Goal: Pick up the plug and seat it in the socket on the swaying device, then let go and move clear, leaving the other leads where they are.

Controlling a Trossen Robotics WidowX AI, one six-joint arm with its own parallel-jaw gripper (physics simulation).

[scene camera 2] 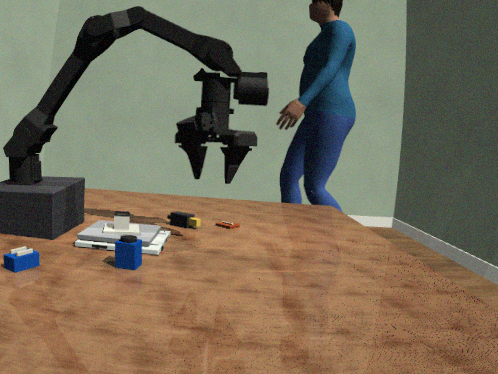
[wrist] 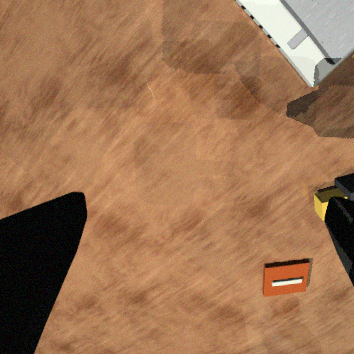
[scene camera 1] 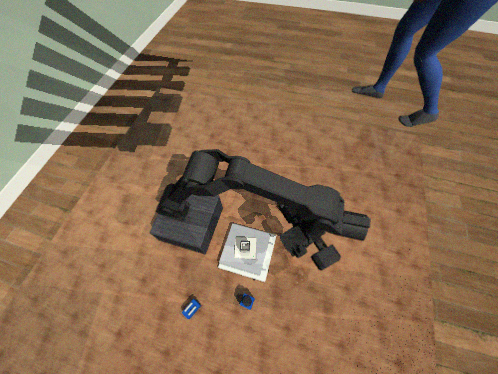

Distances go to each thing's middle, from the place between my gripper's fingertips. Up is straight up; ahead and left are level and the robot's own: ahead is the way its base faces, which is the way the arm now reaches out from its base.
The grey device [scene camera 1: 245,249] is 17 cm behind my hand, 9 cm below it and 4 cm to the right of it. Round my hand: orange lead [wrist: 284,277]: 17 cm to the left, 12 cm below, 4 cm ahead.
